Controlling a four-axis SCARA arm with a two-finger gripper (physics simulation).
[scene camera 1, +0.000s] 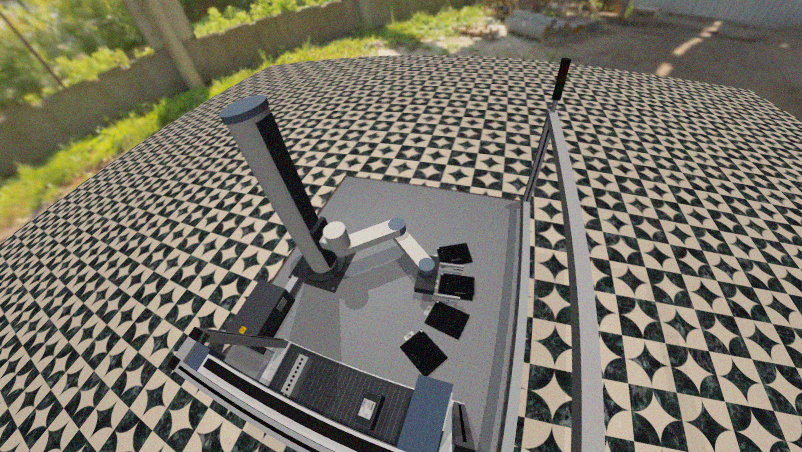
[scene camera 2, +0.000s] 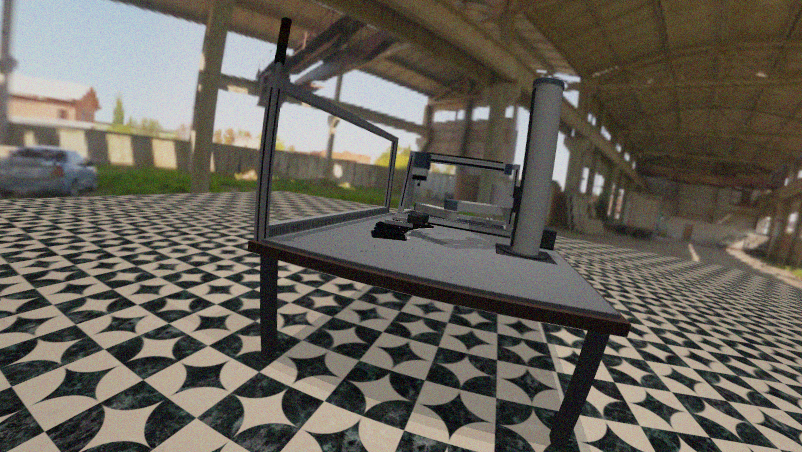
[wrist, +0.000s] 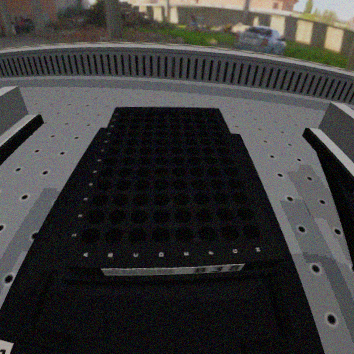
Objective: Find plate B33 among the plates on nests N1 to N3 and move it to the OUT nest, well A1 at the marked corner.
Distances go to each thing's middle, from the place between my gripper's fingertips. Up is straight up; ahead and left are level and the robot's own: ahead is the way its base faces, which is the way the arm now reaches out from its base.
I see my gripper 40 mm past the OUT tray (scene camera 1: 442, 317), 170 mm to the left of it and 50 mm above it.
